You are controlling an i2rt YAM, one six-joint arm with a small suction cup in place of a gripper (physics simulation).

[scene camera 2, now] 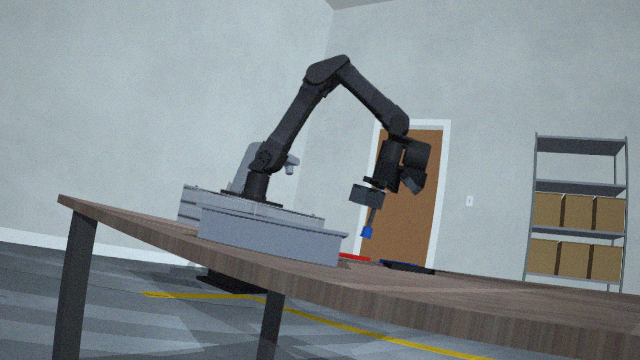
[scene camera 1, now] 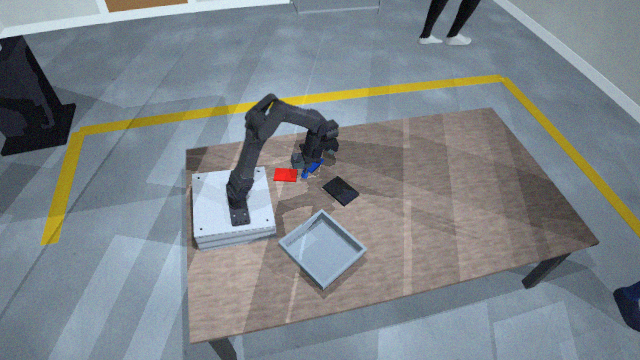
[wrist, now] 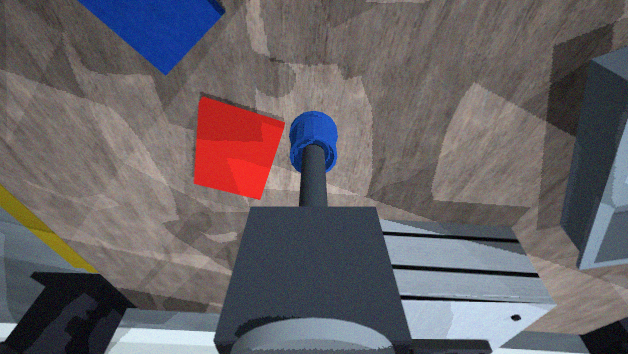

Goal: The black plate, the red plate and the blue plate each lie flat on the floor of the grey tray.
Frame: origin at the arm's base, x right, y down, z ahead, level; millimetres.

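Where they show: hand, tool point: (scene camera 2: 365, 237) (scene camera 1: 304, 176) (wrist: 313, 133); arm's base, link origin: (scene camera 2: 252, 200) (scene camera 1: 237, 203).
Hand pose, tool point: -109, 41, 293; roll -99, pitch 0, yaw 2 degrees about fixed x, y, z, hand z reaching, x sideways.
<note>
Each offset is from my tool point to the top centre of the thing, as dx, dy, dz. Level surfaces: height alone.
The red plate {-74, +51, -68} (scene camera 1: 285, 175) (scene camera 2: 355, 257) (wrist: 237, 147) lies flat on the table near the robot's base. The blue plate {-113, +51, +67} (scene camera 1: 316, 166) (scene camera 2: 395, 261) (wrist: 160, 30) lies on the table beyond it, partly hidden by the arm in scene camera 1 and cut off by the edge in the wrist view. The black plate {+73, +51, +144} (scene camera 1: 341, 190) (scene camera 2: 407, 268) lies flat on the table between the blue plate and the grey tray {+338, +11, -17} (scene camera 1: 302, 266) (scene camera 2: 270, 237) (wrist: 592, 150). The tray holds no plate. My blue suction cup (scene camera 1: 305, 174) (scene camera 2: 366, 232) (wrist: 313, 135) is open and holds nothing; it hangs above the table beside the red plate.
The arm stands on a white layered base (scene camera 1: 212, 200) (wrist: 462, 255) at the left end of the wooden table {dy +61} (scene camera 1: 475, 200). The tray stands close to the base's corner and its walls rise above the table. A shelf rack (scene camera 2: 536, 165) stands far behind the table.
</note>
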